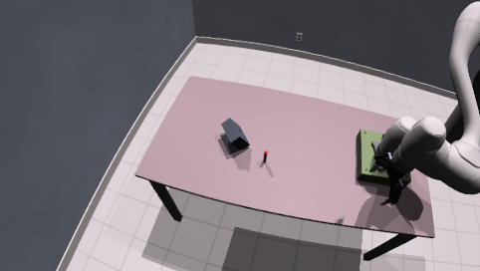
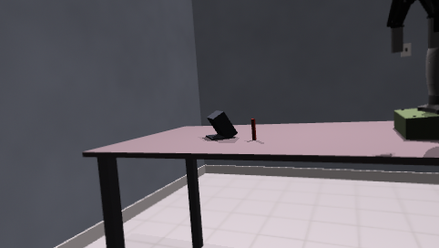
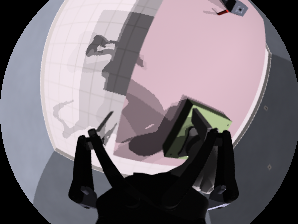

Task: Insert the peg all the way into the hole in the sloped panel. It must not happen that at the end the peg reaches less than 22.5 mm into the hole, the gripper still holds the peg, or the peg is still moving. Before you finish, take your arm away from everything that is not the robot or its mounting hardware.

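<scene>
Now: the red peg 45 cm ahead of my hand, 26 cm to the right of it and 23 cm below it.
</scene>
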